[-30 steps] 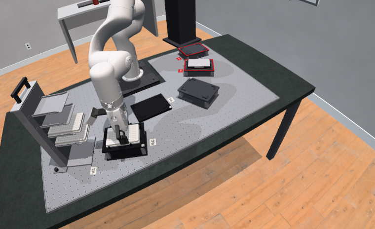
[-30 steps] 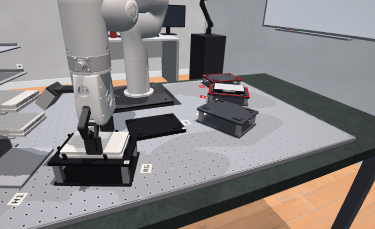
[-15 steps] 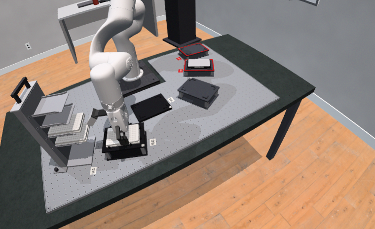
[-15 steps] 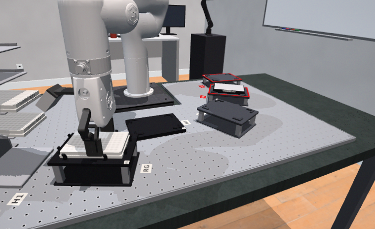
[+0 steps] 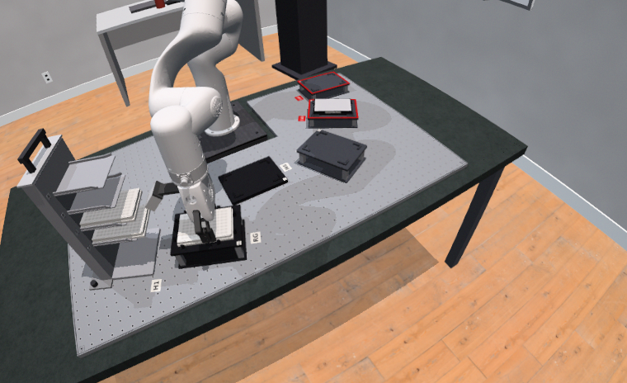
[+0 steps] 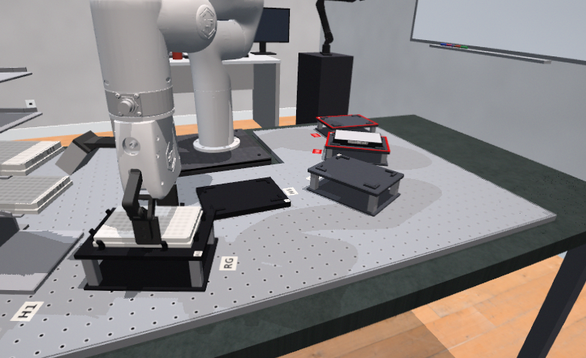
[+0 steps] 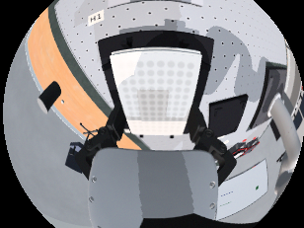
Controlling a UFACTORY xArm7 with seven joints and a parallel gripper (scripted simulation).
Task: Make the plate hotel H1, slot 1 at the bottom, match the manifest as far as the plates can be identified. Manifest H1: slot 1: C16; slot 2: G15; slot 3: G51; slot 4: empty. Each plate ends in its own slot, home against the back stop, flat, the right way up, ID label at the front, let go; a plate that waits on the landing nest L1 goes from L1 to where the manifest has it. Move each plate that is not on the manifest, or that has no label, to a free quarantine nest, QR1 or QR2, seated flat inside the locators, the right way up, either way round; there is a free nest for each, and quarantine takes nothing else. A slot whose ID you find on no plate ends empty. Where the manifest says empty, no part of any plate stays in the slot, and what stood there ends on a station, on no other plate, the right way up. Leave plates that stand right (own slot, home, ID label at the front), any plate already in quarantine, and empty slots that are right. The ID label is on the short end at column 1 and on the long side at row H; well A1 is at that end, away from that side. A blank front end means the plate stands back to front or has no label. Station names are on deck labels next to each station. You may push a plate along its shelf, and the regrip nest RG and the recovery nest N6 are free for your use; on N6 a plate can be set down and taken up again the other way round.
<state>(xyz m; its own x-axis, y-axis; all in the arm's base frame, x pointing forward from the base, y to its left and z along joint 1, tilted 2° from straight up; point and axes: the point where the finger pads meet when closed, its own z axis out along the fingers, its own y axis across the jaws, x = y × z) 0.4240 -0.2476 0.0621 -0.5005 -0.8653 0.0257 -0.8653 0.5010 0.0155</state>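
Right now my hand is 1 cm past the black regrip nest RG, 1 cm to the left of it and 2 cm above it. From my hand the other things lie so: deck label H1: 1 cm ahead, 18 cm to the right, 8 cm below; then flat black nest N6: 12 cm behind, 18 cm to the left, 7 cm below; then RG deck label: 5 cm ahead, 8 cm to the left, 8 cm below.
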